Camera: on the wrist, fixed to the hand. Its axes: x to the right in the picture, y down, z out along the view.
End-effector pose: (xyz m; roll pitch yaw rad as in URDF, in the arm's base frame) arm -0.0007 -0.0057 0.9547 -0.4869 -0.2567 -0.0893
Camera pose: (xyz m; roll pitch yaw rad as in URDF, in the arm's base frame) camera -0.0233 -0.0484 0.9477 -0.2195 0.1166 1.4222
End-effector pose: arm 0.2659 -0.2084 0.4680 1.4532 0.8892 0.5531
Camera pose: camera 0.2189 -0.2164 0.4578 1.8009 -0.6313 0.2525
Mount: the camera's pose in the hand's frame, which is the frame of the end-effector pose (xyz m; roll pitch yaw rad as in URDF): -0.0199 -0.0384 -0.0226 0.0527 -0.3589 1.5415
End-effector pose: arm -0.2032 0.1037 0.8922 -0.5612 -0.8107 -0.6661
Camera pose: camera -0.2422 0.0777 0.8787 -0.7810 0.1187 0.7384
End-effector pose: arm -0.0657 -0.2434 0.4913 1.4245 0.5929 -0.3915
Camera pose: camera -0.0959 -0.2128 0.4682 1.9060 -0.9190 -0.7469
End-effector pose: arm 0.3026 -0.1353 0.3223 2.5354 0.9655 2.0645
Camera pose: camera 0.2701 -0.1687 0.3368 2.2022 -0.1169 0.7137
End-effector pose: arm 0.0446 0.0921 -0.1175 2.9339 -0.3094 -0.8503
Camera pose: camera 0.0610 0.1375 -0.1100 -2.7828 0.1356 -2.3484
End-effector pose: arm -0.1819 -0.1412 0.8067 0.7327 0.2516 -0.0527
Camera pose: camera -0.2124 -0.1530 0.7705 0.5903 -1.0204 1.0253
